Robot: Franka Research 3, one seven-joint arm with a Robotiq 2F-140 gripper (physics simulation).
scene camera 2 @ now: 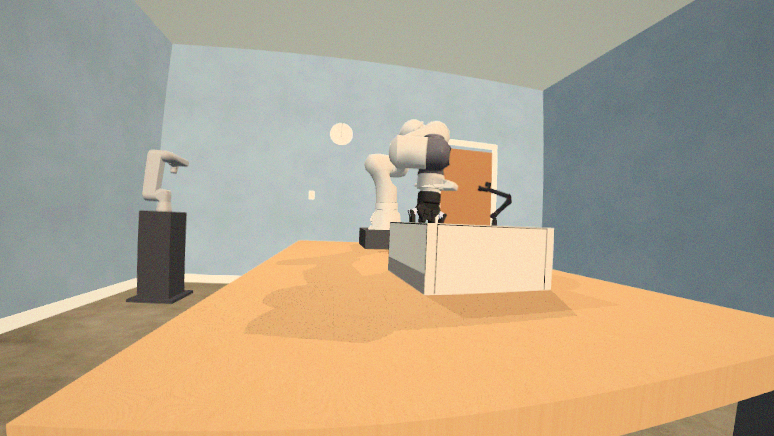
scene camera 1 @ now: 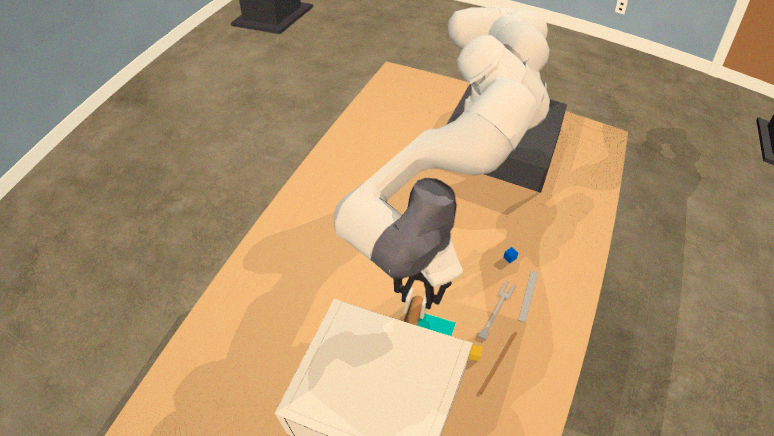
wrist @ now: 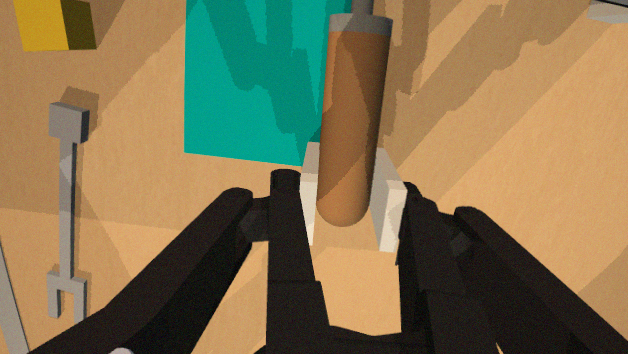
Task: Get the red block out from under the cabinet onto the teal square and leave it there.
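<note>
The red block does not show in any view. The white cabinet (scene camera 1: 379, 373) (scene camera 2: 490, 259) stands on the table. The teal square (scene camera 1: 439, 324) (wrist: 225, 100) lies on the table at the cabinet's edge, partly hidden by it in scene camera 1. My gripper (scene camera 1: 415, 307) (wrist: 343, 168) is shut on the rounded brown handle (wrist: 352, 110) of a tool with a grey collar and thin grey shaft. The handle points toward the cabinet and overlaps the teal square's right side in the wrist view. The tool's far end is hidden. In scene camera 2 the fingertips are hidden behind the cabinet.
A yellow block (scene camera 1: 476, 352) (wrist: 42, 25) sits beside the cabinet's right edge. A grey fork-shaped tool (scene camera 1: 495, 314) (wrist: 66, 200), a flat grey bar (scene camera 1: 528, 296) (wrist: 11, 310) and a thin brown stick (scene camera 1: 496, 363) lie to the right. A blue block (scene camera 1: 510, 255) lies nearer the robot's base.
</note>
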